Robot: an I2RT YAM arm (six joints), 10 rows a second.
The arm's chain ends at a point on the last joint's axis. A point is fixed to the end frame.
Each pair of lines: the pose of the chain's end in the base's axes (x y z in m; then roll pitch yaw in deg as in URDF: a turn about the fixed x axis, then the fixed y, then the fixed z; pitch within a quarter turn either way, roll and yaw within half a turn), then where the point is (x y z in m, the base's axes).
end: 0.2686 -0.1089 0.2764 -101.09 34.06 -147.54
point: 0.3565 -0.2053 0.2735
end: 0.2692 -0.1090 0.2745 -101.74 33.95 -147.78
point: 0.3573 -0.2052 0.2703
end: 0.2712 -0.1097 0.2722 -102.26 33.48 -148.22
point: 0.3590 -0.2061 0.2669
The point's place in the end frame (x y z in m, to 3 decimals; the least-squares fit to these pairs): -0.017 -0.010 0.129
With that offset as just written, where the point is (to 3 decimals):
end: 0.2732 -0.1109 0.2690 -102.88 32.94 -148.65
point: 0.361 -0.207 0.262
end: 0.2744 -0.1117 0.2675 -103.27 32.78 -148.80
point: 0.362 -0.208 0.260
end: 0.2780 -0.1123 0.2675 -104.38 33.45 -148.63
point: 0.367 -0.207 0.258
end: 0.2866 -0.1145 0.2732 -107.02 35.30 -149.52
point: 0.377 -0.208 0.260
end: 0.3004 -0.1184 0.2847 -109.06 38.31 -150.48
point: 0.391 -0.211 0.270
